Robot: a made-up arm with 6 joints. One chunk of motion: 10 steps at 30 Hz.
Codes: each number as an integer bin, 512 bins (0 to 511) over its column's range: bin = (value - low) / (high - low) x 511, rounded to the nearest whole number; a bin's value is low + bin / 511 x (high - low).
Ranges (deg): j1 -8..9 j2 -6..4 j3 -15..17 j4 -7..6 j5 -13..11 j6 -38..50
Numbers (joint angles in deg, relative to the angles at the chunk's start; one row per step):
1: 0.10 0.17 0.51 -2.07 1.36 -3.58
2: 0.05 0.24 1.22 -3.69 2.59 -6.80
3: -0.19 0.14 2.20 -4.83 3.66 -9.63
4: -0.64 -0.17 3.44 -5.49 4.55 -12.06
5: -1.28 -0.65 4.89 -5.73 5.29 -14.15
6: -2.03 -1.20 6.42 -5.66 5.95 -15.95
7: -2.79 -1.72 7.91 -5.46 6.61 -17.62
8: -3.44 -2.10 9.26 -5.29 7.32 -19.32
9: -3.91 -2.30 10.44 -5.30 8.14 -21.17
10: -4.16 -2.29 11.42 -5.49 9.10 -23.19
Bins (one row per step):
1: 243 315 248 194 306 200
2: 242 319 259 130 332 181
3: 235 314 275 85 355 165
4: 221 298 294 59 374 151
5: 202 273 318 50 389 138
6: 179 245 342 53 403 128
7: 157 219 366 61 418 118
8: 137 199 387 67 433 108
9: 123 189 406 67 450 98
10: 115 190 422 59 471 86

